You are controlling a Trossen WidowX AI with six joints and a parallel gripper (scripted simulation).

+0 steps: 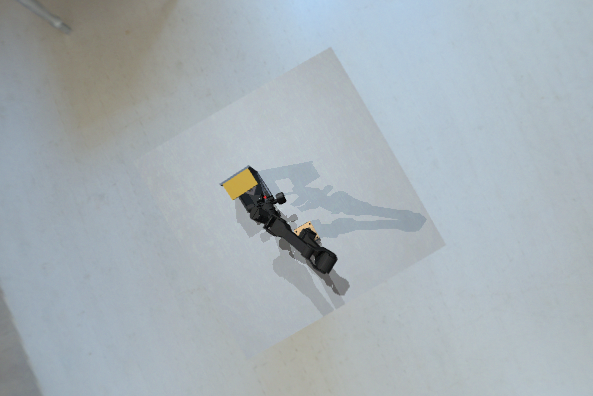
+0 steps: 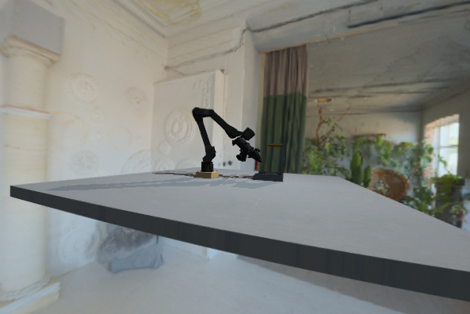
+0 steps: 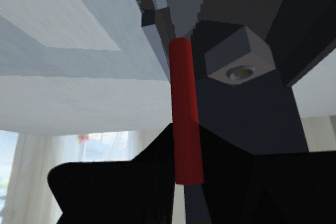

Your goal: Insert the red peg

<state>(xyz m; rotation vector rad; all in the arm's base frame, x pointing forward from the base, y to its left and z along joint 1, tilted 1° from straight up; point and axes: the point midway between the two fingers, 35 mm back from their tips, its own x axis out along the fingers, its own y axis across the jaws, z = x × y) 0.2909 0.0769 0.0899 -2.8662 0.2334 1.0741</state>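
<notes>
My gripper tip is now 120 mm short of the back wall, 60 mm to the right of it and 10 mm below it. From my gripper tip the other things lie so: red peg (30 mm behind, 10 mm below); yellow roof (110 mm above, 80 mm ahead, 60 mm to the left).
</notes>
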